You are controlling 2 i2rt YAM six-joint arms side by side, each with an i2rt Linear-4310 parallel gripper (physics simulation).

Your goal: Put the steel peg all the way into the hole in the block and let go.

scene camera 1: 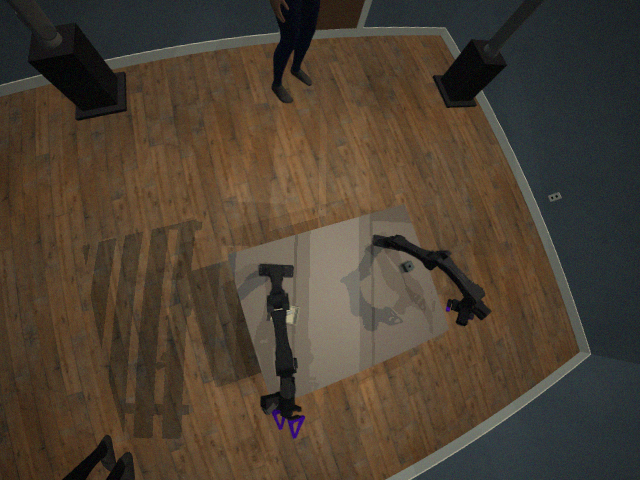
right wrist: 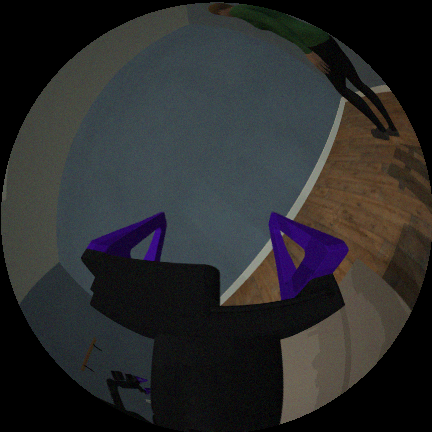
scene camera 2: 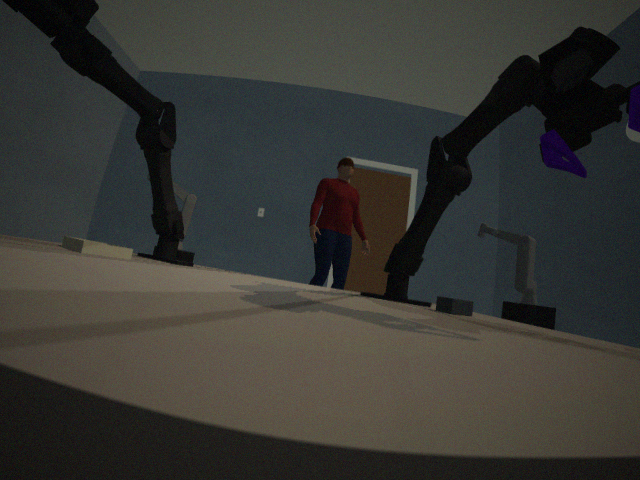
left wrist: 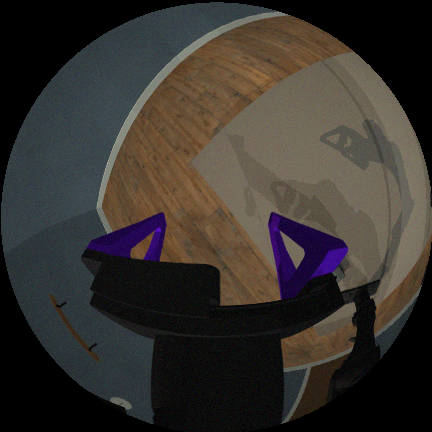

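Seen in the pictures: left gripper, fingertip midpoint: [scene camera 1: 455, 313] [scene camera 2: 625, 157] [left wrist: 216, 217]; right gripper, fingertip midpoint: [scene camera 1: 287, 433] [right wrist: 217, 217]; left arm's base, origin of the base link: [scene camera 1: 387, 242] [scene camera 2: 395, 300] [left wrist: 359, 292]; right arm's base, origin of the base link: [scene camera 1: 276, 270] [scene camera 2: 164, 261].
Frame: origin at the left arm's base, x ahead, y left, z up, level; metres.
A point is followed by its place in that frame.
A small dark grey block [scene camera 1: 407, 266] @(x 0.136, y 0.140, z 0.034 m) [scene camera 2: 454, 305] @(x 0.167, y 0.154, z 0.019 m) with a dark hole in its top stands on the table near the left arm's base. Part of it shows behind a finger in the left wrist view. A steel peg cannot be made out in any view. My left gripper [scene camera 2: 610, 157] @(x 0.386, y 0.346, z 0.244 m) [left wrist: 216, 217] @(x 0.386, y 0.346, z 0.244 m) is open and empty, high above the table and well away from the block. My right gripper [scene camera 1: 288, 432] @(x 0.929, y -0.497, z 0.446 m) [right wrist: 217, 217] @(x 0.929, y -0.497, z 0.446 m) is open and empty, raised beyond the table's lower edge in scene camera 1.
A shallow cream tray [scene camera 1: 297, 316] @(x 0.536, y -0.498, z 0.025 m) [scene camera 2: 105, 250] @(x 0.541, y -0.496, z 0.013 m) sits on the table [scene camera 1: 330, 310] @(x 0.477, y -0.309, z 0.000 m) [scene camera 2: 310, 387] @(x 0.690, y 0.088, z 0.000 m), partly hidden under my right arm in scene camera 1; its contents cannot be made out. Arm shadows cross the table. A person [scene camera 2: 338, 206] stands beyond it.
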